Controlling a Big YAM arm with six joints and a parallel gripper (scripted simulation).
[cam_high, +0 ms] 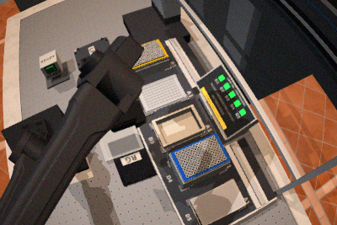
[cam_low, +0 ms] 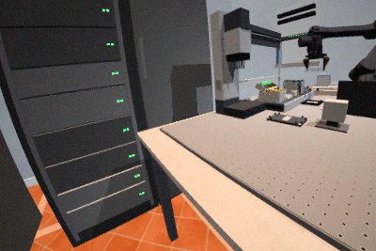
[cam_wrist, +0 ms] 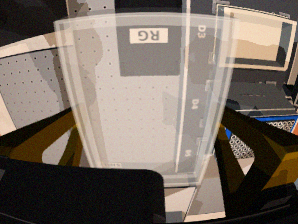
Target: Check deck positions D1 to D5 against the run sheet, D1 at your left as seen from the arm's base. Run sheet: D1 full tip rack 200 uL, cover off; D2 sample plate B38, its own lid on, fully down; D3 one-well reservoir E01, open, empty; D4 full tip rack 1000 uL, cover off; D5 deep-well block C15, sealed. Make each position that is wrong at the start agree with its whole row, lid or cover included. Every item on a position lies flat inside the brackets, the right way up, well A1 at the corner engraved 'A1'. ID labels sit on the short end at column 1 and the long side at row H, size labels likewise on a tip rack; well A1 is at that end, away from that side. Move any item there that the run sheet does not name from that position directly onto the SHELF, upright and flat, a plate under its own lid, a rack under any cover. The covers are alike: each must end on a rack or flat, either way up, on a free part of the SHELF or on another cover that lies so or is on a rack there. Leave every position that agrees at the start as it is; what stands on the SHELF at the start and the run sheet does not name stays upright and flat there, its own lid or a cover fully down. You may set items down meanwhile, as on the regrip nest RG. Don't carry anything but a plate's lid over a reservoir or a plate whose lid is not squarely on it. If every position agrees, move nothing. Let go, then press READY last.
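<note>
Right now the black regrip nest is 21 cm below my hand. Round my hand: one-well reservoir 16 cm below, 16 cm ahead, 3 cm to the left; then sealed block 22 cm to the right, 18 cm ahead, 15 cm below; then blue-framed tip rack 17 cm ahead, 10 cm below, 9 cm to the right.
</note>
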